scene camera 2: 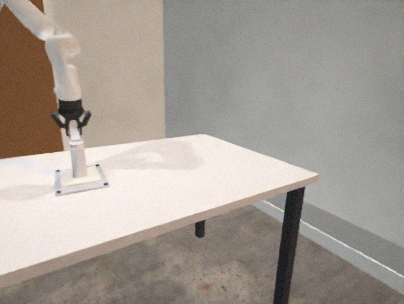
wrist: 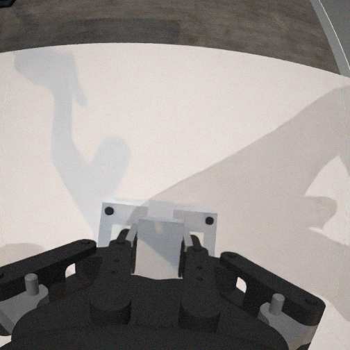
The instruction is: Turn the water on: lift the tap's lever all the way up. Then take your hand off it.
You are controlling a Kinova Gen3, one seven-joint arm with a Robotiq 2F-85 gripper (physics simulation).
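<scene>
The tap's pale column (scene camera 2: 78,161) stands upright on a square base plate (scene camera 2: 84,189) (wrist: 125,211) with dark corner bolts. Its light grey lever (scene camera 2: 74,135) (wrist: 160,242) slants upward from the top of the column. My gripper (scene camera 2: 74,132) (wrist: 159,237) is shut on the lever, with one finger against each side, above the column. In the wrist view the lever shows between the two fingers, and its near end is hidden by the gripper body. The lever and the gripper hide most of the column there.
The tap stands on a white table (scene camera 2: 200,175) (wrist: 175,100), and shadows of the arm fall across its top. A dark table leg (scene camera 2: 290,240) stands under the right corner. A grey wall (scene camera 2: 285,75) rises behind the table, with a brown panel (scene camera 2: 25,90) at the left.
</scene>
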